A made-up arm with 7 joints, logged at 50 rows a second.
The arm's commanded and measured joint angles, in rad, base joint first. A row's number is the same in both.
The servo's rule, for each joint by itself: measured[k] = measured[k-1] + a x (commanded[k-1-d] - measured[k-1]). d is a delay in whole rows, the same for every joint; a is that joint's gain. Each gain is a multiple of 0.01, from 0.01 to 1. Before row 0 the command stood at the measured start. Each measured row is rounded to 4 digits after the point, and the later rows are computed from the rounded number. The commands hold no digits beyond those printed.
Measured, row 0: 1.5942, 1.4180, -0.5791, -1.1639, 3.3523, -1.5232, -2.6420
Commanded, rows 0 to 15: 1.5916, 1.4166, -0.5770, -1.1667, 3.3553, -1.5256, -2.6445; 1.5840, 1.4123, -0.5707, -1.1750, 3.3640, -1.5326, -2.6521; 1.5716, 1.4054, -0.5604, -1.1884, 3.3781, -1.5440, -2.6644; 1.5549, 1.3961, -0.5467, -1.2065, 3.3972, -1.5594, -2.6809; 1.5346, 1.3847, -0.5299, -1.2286, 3.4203, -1.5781, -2.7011; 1.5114, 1.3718, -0.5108, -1.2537, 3.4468, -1.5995, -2.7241; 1.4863, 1.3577, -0.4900, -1.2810, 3.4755, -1.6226, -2.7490; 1.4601, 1.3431, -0.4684, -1.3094, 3.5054, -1.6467, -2.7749; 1.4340, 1.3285, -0.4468, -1.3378, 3.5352, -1.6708, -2.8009; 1.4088, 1.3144, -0.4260, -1.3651, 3.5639, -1.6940, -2.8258; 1.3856, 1.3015, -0.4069, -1.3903, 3.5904, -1.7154, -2.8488; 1.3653, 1.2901, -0.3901, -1.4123, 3.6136, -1.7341, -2.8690; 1.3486, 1.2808, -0.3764, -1.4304, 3.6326, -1.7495, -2.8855; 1.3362, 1.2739, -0.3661, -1.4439, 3.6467, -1.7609, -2.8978; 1.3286, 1.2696, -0.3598, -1.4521, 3.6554, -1.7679, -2.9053; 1.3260, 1.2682, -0.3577, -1.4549, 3.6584, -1.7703, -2.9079
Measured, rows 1 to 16: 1.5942, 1.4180, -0.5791, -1.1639, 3.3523, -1.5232, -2.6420; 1.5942, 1.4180, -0.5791, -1.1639, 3.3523, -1.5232, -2.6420; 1.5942, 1.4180, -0.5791, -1.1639, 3.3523, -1.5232, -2.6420; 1.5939, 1.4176, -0.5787, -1.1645, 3.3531, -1.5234, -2.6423; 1.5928, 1.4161, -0.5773, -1.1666, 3.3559, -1.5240, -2.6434; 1.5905, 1.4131, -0.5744, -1.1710, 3.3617, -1.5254, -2.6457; 1.5866, 1.4083, -0.5697, -1.1781, 3.3709, -1.5278, -2.6496; 1.5809, 1.4017, -0.5629, -1.1882, 3.3837, -1.5313, -2.6553; 1.5733, 1.3933, -0.5540, -1.2013, 3.4001, -1.5361, -2.6629; 1.5637, 1.3833, -0.5431, -1.2172, 3.4197, -1.5422, -2.6724; 1.5523, 1.3720, -0.5304, -1.2356, 3.4420, -1.5495, -2.6837; 1.5393, 1.3598, -0.5162, -1.2560, 3.4662, -1.5580, -2.6966; 1.5249, 1.3471, -0.5009, -1.2778, 3.4916, -1.5675, -2.7108; 1.5096, 1.3343, -0.4849, -1.3003, 3.5173, -1.5779, -2.7260; 1.4937, 1.3219, -0.4688, -1.3227, 3.5423, -1.5888, -2.7417; 1.4777, 1.3104, -0.4531, -1.3442, 3.5658, -1.6000, -2.7575
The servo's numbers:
d 3
a 0.11 0.28 0.17 0.20 0.26 0.07 0.11

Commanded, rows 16 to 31: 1.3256, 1.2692, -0.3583, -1.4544, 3.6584, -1.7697, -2.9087; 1.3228, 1.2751, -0.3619, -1.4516, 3.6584, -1.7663, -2.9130; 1.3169, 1.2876, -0.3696, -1.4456, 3.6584, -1.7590, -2.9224; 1.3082, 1.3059, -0.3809, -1.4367, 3.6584, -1.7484, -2.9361; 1.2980, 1.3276, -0.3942, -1.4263, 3.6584, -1.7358, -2.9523; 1.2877, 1.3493, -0.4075, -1.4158, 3.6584, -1.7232, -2.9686; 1.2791, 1.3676, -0.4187, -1.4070, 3.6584, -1.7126, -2.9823; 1.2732, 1.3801, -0.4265, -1.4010, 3.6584, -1.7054, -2.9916; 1.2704, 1.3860, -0.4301, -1.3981, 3.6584, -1.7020, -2.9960; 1.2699, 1.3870, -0.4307, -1.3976, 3.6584, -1.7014, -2.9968; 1.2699, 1.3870, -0.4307, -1.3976, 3.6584, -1.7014, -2.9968; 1.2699, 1.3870, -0.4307, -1.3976, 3.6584, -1.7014, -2.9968; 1.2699, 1.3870, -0.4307, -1.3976, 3.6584, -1.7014, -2.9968; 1.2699, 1.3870, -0.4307, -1.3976, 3.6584, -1.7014, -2.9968; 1.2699, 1.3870, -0.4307, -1.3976, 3.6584, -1.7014, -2.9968; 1.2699, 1.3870, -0.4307, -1.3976, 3.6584, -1.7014, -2.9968
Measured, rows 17 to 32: 1.4621, 1.3002, -0.4383, -1.3641, 3.5868, -1.6113, -2.7729; 1.4474, 1.2916, -0.4250, -1.3817, 3.6046, -1.6223, -2.7875; 1.4340, 1.2850, -0.4136, -1.3963, 3.6186, -1.6327, -2.8007; 1.4221, 1.2806, -0.4042, -1.4079, 3.6289, -1.6423, -2.8126; 1.4112, 1.2791, -0.3970, -1.4166, 3.6366, -1.6510, -2.8236; 1.4008, 1.2815, -0.3923, -1.4224, 3.6423, -1.6586, -2.8345; 1.3906, 1.2883, -0.3904, -1.4253, 3.6465, -1.6649, -2.8457; 1.3804, 1.2993, -0.3910, -1.4255, 3.6496, -1.6699, -2.8574; 1.3702, 1.3133, -0.3938, -1.4236, 3.6519, -1.6736, -2.8696; 1.3602, 1.3285, -0.3980, -1.4203, 3.6536, -1.6763, -2.8820; 1.3506, 1.3429, -0.4028, -1.4164, 3.6548, -1.6783, -2.8941; 1.3418, 1.3550, -0.4074, -1.4127, 3.6557, -1.6800, -2.9053; 1.3339, 1.3640, -0.4114, -1.4097, 3.6564, -1.6815, -2.9154; 1.3269, 1.3704, -0.4147, -1.4073, 3.6569, -1.6829, -2.9244; 1.3206, 1.3750, -0.4174, -1.4054, 3.6573, -1.6842, -2.9324; 1.3150, 1.3784, -0.4197, -1.4038, 3.6576, -1.6854, -2.9395
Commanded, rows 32 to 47: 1.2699, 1.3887, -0.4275, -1.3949, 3.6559, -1.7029, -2.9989; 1.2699, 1.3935, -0.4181, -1.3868, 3.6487, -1.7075, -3.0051; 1.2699, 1.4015, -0.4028, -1.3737, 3.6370, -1.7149, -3.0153; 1.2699, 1.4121, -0.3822, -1.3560, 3.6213, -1.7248, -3.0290; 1.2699, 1.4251, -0.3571, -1.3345, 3.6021, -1.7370, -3.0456; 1.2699, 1.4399, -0.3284, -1.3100, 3.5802, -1.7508, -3.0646; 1.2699, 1.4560, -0.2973, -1.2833, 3.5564, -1.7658, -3.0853; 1.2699, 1.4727, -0.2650, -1.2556, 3.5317, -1.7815, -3.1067; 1.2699, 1.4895, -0.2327, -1.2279, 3.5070, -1.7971, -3.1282; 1.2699, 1.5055, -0.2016, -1.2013, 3.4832, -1.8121, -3.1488; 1.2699, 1.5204, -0.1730, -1.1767, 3.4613, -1.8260, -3.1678; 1.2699, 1.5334, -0.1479, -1.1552, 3.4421, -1.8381, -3.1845; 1.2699, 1.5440, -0.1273, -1.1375, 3.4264, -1.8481, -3.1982; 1.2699, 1.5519, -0.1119, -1.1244, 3.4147, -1.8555, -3.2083; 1.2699, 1.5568, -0.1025, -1.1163, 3.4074, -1.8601, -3.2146; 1.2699, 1.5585, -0.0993, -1.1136, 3.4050, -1.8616, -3.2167
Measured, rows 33 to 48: 1.3100, 1.3808, -0.4216, -1.4026, 3.6578, -1.6865, -2.9458; 1.3056, 1.3825, -0.4231, -1.4016, 3.6580, -1.6875, -2.9514; 1.3017, 1.3838, -0.4244, -1.4008, 3.6581, -1.6885, -2.9564; 1.2982, 1.3852, -0.4249, -1.3996, 3.6575, -1.6895, -2.9611; 1.2951, 1.3875, -0.4237, -1.3970, 3.6552, -1.6908, -2.9659; 1.2923, 1.3914, -0.4201, -1.3923, 3.6505, -1.6925, -2.9713; 1.2898, 1.3972, -0.4137, -1.3850, 3.6429, -1.6948, -2.9776; 1.2876, 1.4050, -0.4041, -1.3749, 3.6323, -1.6978, -2.9851; 1.2857, 1.4148, -0.3912, -1.3619, 3.6188, -1.7015, -2.9938; 1.2840, 1.4263, -0.3752, -1.3462, 3.6026, -1.7060, -3.0039; 1.2824, 1.4393, -0.3565, -1.3281, 3.5842, -1.7113, -3.0152; 1.2810, 1.4534, -0.3355, -1.3081, 3.5641, -1.7173, -3.0276; 1.2798, 1.4680, -0.3127, -1.2867, 3.5431, -1.7239, -3.0409; 1.2787, 1.4827, -0.2890, -1.2647, 3.5218, -1.7310, -3.0549; 1.2777, 1.4969, -0.2650, -1.2428, 3.5011, -1.7385, -3.0692; 1.2768, 1.5101, -0.2416, -1.2217, 3.4817, -1.7462, -3.0834
